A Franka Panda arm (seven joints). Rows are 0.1 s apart.
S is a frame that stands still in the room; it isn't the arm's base.
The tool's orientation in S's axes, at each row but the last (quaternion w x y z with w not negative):
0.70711 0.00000 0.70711 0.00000
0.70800 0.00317 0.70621 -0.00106
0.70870 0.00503 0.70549 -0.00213
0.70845 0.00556 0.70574 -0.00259
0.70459 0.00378 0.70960 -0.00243
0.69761 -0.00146 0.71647 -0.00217
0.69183 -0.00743 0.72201 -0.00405
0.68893 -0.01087 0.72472 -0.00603
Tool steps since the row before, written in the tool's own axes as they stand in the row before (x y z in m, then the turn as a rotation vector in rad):
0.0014 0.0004 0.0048 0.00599 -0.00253 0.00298
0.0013 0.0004 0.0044 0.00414 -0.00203 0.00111
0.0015 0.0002 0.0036 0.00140 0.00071 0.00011
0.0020 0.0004 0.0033 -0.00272 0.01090 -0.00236
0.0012 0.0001 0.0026 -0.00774 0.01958 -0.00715
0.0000 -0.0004 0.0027 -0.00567 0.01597 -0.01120
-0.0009 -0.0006 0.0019 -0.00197 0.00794 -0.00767
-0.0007 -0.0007 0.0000 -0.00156 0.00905 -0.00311
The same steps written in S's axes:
0.0048 0.0004 -0.0014 0.00298 -0.00253 -0.00599
0.0044 0.0004 -0.0013 0.00111 -0.00202 -0.00414
0.0036 0.0002 -0.0015 0.00012 0.00071 -0.00140
0.0033 0.0004 -0.0020 -0.00224 0.01092 0.00276
0.0026 0.0001 -0.0012 -0.00692 0.01963 0.00783
0.0027 -0.0004 -0.0001 -0.01103 0.01601 0.00588
0.0019 -0.0006 0.0008 -0.00762 0.00794 0.00217
0.0000 -0.0007 0.0007 -0.00309 0.00907 0.00150

